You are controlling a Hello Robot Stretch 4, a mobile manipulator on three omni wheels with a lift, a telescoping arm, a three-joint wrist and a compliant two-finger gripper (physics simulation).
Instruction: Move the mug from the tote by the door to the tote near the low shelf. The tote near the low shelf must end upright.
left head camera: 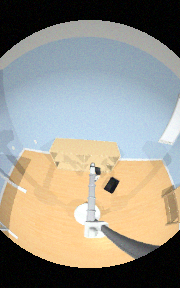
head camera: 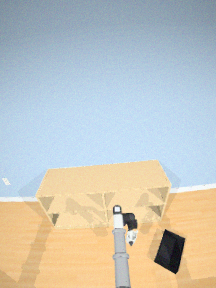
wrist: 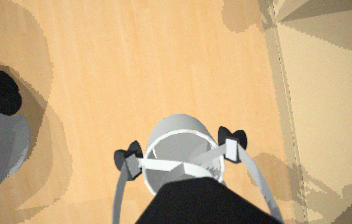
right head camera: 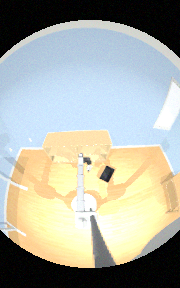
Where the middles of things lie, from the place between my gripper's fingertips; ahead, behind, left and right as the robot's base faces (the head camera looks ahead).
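White mug [wrist: 179,137]: my hand 10 mm below it, 20 mm to the left of it, 10 mm short of it.
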